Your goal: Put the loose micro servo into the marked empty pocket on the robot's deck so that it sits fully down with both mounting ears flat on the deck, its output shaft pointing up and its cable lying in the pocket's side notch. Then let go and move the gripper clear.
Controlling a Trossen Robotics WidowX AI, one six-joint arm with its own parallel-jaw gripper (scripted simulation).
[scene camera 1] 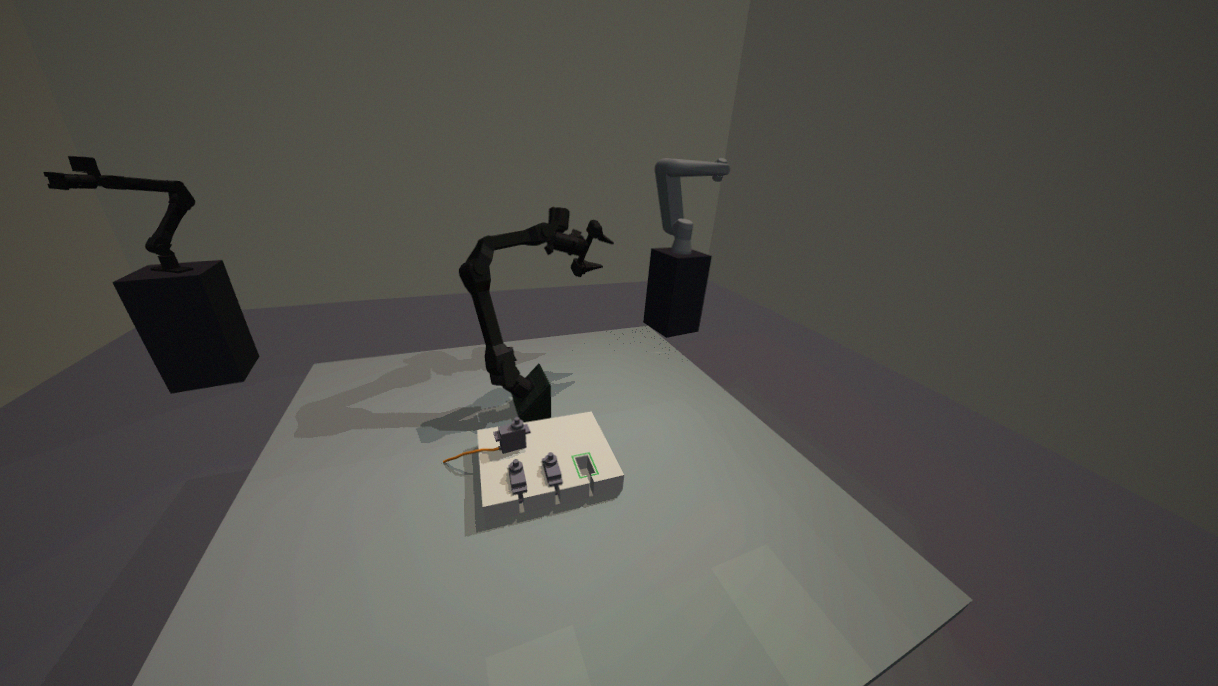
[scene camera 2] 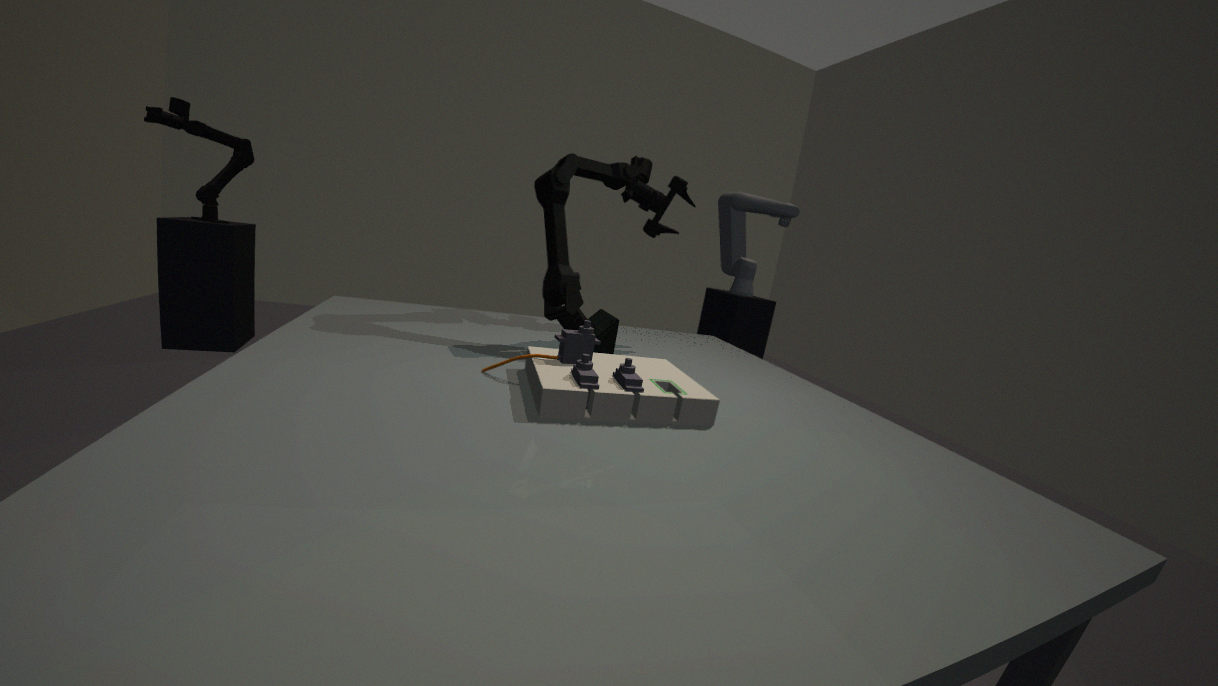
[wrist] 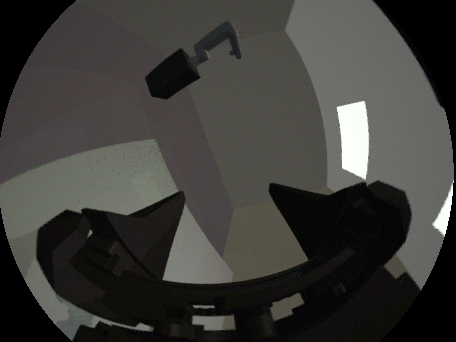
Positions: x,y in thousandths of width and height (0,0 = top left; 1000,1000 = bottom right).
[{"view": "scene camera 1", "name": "my gripper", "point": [499,371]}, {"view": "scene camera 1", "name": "grey micro servo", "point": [421,638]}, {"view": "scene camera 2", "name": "my gripper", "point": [564,321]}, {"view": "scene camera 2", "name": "grey micro servo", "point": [471,501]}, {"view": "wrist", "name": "my gripper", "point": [499,563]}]
